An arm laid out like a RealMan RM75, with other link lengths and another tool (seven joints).
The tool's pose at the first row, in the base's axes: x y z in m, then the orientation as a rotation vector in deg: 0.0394, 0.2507, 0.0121, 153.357, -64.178, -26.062
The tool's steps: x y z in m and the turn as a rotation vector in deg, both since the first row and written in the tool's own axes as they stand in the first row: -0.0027, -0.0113, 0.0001, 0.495, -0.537, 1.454; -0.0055, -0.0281, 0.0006, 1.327, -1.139, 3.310; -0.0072, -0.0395, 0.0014, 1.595, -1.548, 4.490; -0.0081, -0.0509, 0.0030, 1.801, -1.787, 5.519; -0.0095, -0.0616, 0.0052, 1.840, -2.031, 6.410; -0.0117, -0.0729, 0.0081, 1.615, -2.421, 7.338; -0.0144, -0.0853, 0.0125, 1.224, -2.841, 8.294; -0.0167, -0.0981, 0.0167, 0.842, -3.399, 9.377; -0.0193, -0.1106, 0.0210, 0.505, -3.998, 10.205
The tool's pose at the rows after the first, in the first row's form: 0.0450, 0.2604, 0.0091, 152.813, -66.456, -26.339; 0.0540, 0.2740, 0.0042, 152.238, -69.445, -26.482; 0.0600, 0.2831, 0.0003, 151.627, -71.209, -26.722; 0.0664, 0.2915, -0.0044, 151.050, -72.695, -26.777; 0.0717, 0.2998, -0.0094, 150.426, -73.910, -26.936; 0.0766, 0.3090, -0.0151, 149.552, -75.058, -27.406; 0.0814, 0.3192, -0.0224, 148.510, -76.146, -27.983; 0.0867, 0.3294, -0.0297, 147.370, -77.426, -28.718; 0.0917, 0.3396, -0.0370, 146.455, -78.418, -29.534
